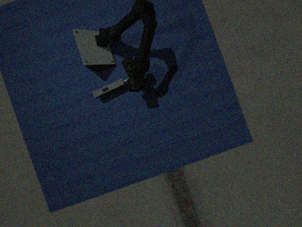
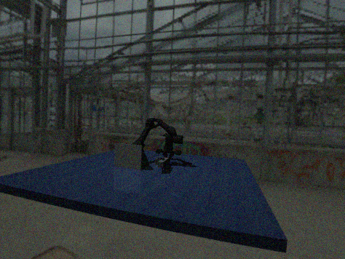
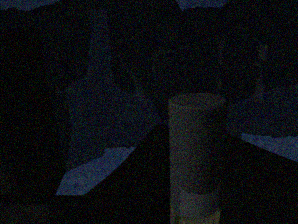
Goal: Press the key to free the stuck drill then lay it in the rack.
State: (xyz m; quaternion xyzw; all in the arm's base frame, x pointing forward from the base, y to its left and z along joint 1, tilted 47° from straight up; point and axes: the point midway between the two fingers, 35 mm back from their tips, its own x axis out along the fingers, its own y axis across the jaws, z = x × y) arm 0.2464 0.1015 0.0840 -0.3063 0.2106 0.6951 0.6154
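Right now my gripper tip is 4 cm to the left of the drill, 4 cm below it and 1 cm short of it. Also, from my gripper tip: long grey block: 15 cm to the right, 3 cm ahead, 3 cm above.
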